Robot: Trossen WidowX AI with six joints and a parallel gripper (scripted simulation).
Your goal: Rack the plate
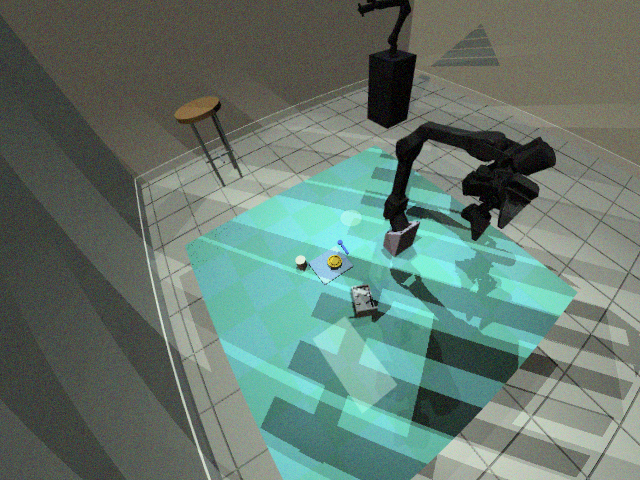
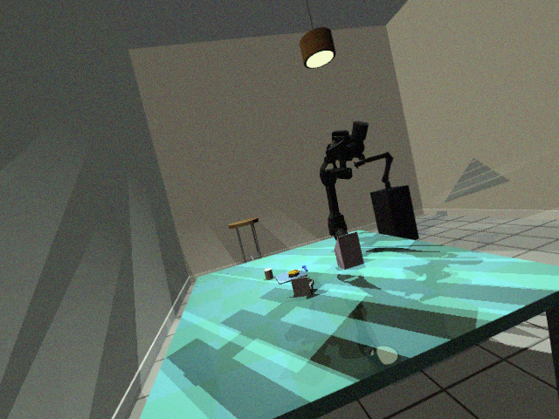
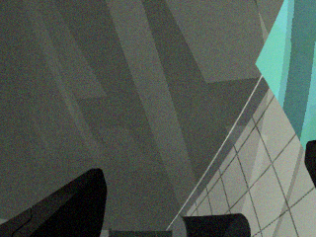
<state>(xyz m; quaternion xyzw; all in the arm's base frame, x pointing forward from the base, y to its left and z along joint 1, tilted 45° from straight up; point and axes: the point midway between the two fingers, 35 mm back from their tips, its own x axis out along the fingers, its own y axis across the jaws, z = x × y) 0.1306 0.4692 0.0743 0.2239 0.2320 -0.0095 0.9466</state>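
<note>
The plate lies 13 cm ahead of my gripper tip, 40 cm to the right of it and 50 cm below it. From my gripper tip the other things lie so: dish rack 15 cm ahead, 19 cm to the right, 49 cm below; blue spoon 5 cm ahead, 45 cm to the right, 51 cm below; pale blue-grey patch 15 cm ahead, 40 cm to the right, 51 cm below.
</note>
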